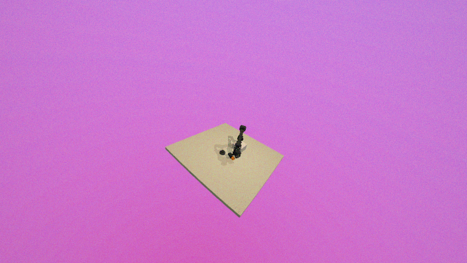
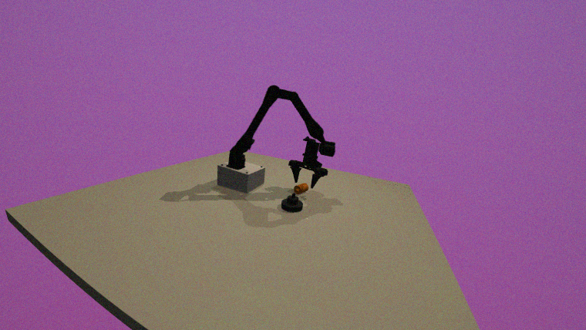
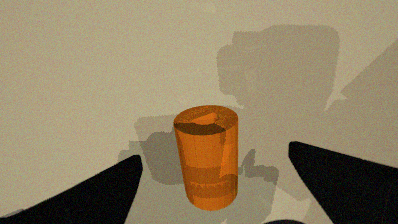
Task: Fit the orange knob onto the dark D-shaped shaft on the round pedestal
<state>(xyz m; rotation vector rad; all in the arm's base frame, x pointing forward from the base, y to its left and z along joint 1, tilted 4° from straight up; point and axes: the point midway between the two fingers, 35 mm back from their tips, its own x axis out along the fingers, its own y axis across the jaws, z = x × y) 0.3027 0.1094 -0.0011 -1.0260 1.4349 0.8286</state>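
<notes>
Now: the orange knob 1 cm to the right of my gripper tip, 1 cm below it and 1 cm behind it. From my gripper tip the other things lie so: round dark pedestal (18 cm to the right).
</notes>
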